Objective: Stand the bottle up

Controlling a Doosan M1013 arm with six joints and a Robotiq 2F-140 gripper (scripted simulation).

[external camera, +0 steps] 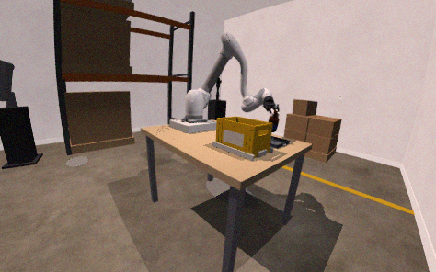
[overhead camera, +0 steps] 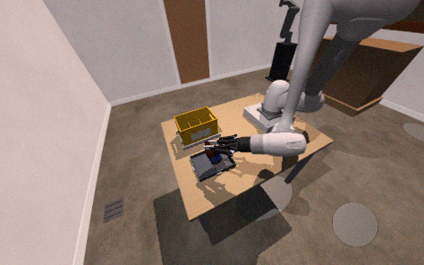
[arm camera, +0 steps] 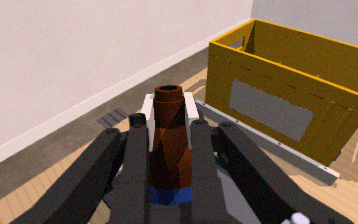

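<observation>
Right now my hand is 6 cm above the brown bottle. Round my hand: yellow crate 32 cm to the right, 13 cm below, 1 cm ahead; then dark grey tray 20 cm below, 3 cm to the right, 1 cm behind.
</observation>
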